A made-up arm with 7 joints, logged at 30 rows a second.
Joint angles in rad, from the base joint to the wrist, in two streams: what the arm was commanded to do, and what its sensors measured. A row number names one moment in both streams.
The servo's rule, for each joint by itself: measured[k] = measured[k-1] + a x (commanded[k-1-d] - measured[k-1]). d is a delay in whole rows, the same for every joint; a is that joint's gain. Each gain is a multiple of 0.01, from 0.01 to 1. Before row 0 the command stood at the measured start. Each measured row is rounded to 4 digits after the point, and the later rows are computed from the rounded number. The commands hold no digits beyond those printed.
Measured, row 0: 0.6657 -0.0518 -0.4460 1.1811 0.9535 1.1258 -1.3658
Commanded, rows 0 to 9: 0.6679 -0.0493 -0.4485 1.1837 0.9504 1.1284 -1.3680; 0.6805 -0.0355 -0.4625 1.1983 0.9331 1.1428 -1.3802; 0.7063 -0.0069 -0.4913 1.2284 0.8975 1.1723 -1.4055; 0.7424 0.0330 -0.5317 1.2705 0.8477 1.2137 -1.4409; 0.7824 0.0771 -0.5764 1.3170 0.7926 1.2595 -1.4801; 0.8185 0.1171 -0.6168 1.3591 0.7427 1.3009 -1.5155; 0.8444 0.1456 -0.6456 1.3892 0.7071 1.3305 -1.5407; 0.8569 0.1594 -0.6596 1.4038 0.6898 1.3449 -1.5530; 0.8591 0.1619 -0.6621 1.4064 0.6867 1.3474 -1.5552; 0.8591 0.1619 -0.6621 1.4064 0.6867 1.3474 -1.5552
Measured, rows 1 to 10: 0.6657 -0.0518 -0.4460 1.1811 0.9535 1.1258 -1.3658; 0.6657 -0.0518 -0.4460 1.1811 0.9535 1.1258 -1.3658; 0.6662 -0.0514 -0.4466 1.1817 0.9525 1.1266 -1.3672; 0.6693 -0.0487 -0.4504 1.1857 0.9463 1.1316 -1.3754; 0.6774 -0.0416 -0.4602 1.1959 0.9307 1.1442 -1.3944; 0.6917 -0.0289 -0.4774 1.2138 0.9041 1.1657 -1.4237; 0.7117 -0.0109 -0.5012 1.2386 0.8684 1.1948 -1.4592; 0.7352 0.0109 -0.5289 1.2675 0.8282 1.2277 -1.4947; 0.7592 0.0338 -0.5569 1.2967 0.7894 1.2596 -1.5237; 0.7807 0.0552 -0.5815 1.3224 0.7575 1.2860 -1.5422
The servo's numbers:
d 2
a 0.22 0.17 0.24 0.24 0.32 0.31 0.63

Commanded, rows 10 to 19: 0.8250 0.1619 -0.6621 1.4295 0.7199 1.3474 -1.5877; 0.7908 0.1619 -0.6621 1.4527 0.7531 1.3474 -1.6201; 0.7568 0.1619 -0.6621 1.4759 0.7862 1.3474 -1.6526; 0.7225 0.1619 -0.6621 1.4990 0.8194 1.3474 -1.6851; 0.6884 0.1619 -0.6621 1.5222 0.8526 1.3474 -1.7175; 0.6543 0.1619 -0.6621 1.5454 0.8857 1.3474 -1.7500; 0.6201 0.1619 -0.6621 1.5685 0.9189 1.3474 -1.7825; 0.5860 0.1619 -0.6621 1.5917 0.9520 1.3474 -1.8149; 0.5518 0.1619 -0.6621 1.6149 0.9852 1.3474 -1.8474; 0.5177 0.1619 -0.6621 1.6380 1.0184 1.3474 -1.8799
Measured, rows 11 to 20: 0.7979 0.0733 -0.6008 1.3426 0.7348 1.3050 -1.5504; 0.8114 0.0884 -0.6155 1.3579 0.7194 1.3181 -1.5534; 0.8144 0.1009 -0.6267 1.3751 0.7196 1.3272 -1.5750; 0.8092 0.1113 -0.6352 1.3937 0.7303 1.3335 -1.6034; 0.7977 0.1199 -0.6417 1.4134 0.7482 1.3378 -1.6344; 0.7812 0.1270 -0.6466 1.4339 0.7710 1.3408 -1.6663; 0.7608 0.1329 -0.6503 1.4551 0.7971 1.3428 -1.6986; 0.7374 0.1378 -0.6531 1.4768 0.8255 1.3442 -1.7310; 0.7116 0.1419 -0.6553 1.4988 0.8554 1.3452 -1.7634; 0.6840 0.1453 -0.6569 1.5211 0.8863 1.3459 -1.7958
